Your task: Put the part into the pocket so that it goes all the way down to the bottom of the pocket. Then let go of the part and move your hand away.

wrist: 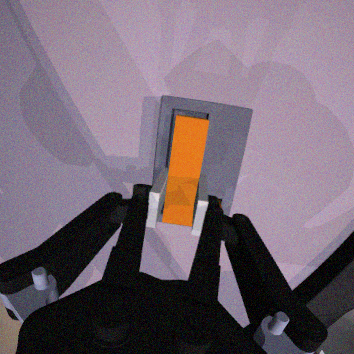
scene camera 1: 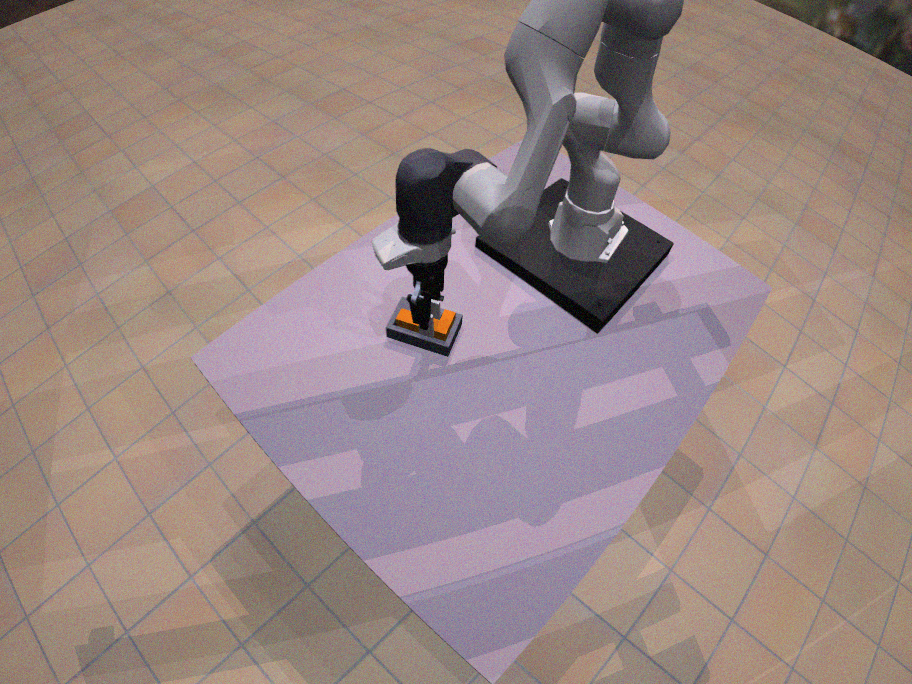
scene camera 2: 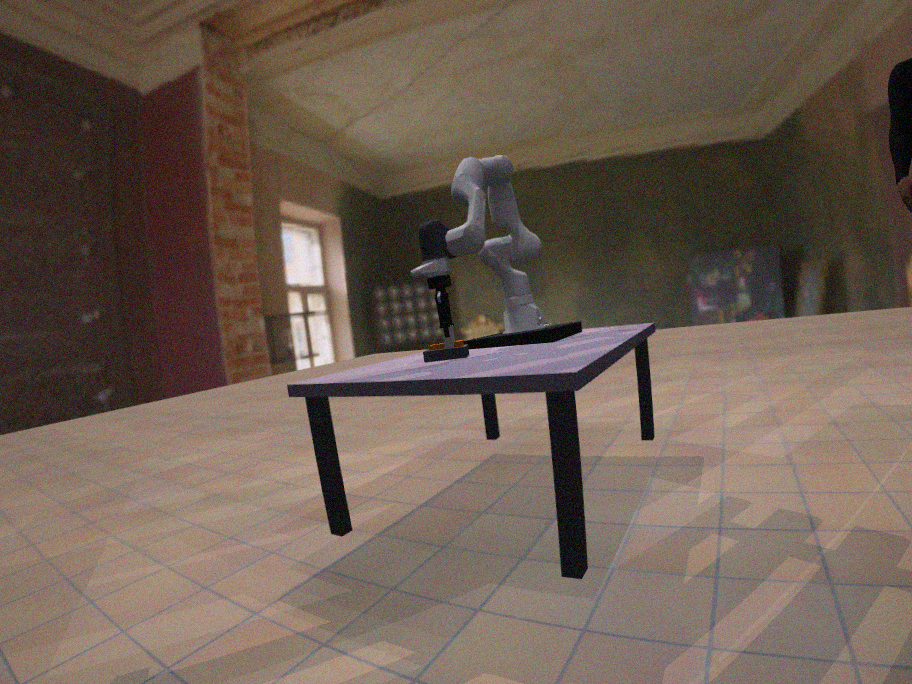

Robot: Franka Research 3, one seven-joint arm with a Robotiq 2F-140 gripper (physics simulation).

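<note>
The orange part [scene camera 1: 445, 321] [scene camera 2: 459, 343] [wrist: 189, 145] is over the pocket of the dark grey block [scene camera 1: 416, 340] [scene camera 2: 445, 355] [wrist: 227, 145]. Its long top lies roughly along the pocket. Dark strips of the opening show beside its far end and along its left side in the wrist view. Its top stands above the block's rim in scene camera 2; how far its lower side reaches into the pocket is hidden. My gripper [scene camera 1: 429, 312] [scene camera 2: 447, 340] [wrist: 182, 183] is shut on the part, one pad on each long side, low over the block.
The block rests on the lilac table [scene camera 1: 471, 471] [scene camera 2: 508, 368], a little in from one edge. The arm's black base plate [scene camera 1: 574, 294] [scene camera 2: 545, 333] stands on the same table, beyond the block. Shadows of the arm cross the table top.
</note>
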